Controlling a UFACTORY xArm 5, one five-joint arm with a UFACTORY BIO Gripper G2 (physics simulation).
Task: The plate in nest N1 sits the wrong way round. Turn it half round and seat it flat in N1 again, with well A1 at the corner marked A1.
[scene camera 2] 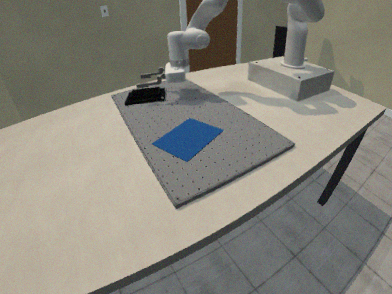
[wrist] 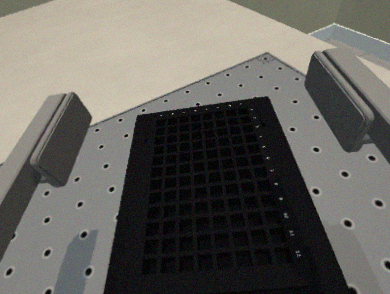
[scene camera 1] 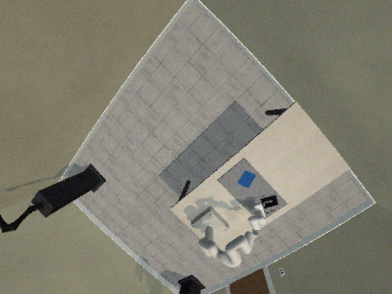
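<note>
The black plate (scene camera 2: 146, 92) (wrist: 209, 187) lies in the black nest N1 (scene camera 2: 128, 102) (wrist: 124, 200), its wells facing up. In the wrist view small numbers run down its right side, larger towards the camera, and small marks line its far edge. The nest's near edge and its A1 label do not show there. My gripper (scene camera 2: 142, 81) (wrist: 200, 120) is open, with nothing between the fingers. It hangs above the nest; in the wrist view one finger stands to the left and the other to the right of the plate, both apart from it.
The nest stands on a grey perforated board (scene camera 1: 231, 176) (scene camera 2: 235, 150) (wrist: 345, 200) near its far end. A flat blue sheet (scene camera 1: 246, 179) (scene camera 2: 187, 140) lies on the same board. The arm's grey base box (scene camera 2: 287, 81) stands on the cream table (scene camera 1: 305, 145) (scene camera 2: 75, 200) (wrist: 100, 55).
</note>
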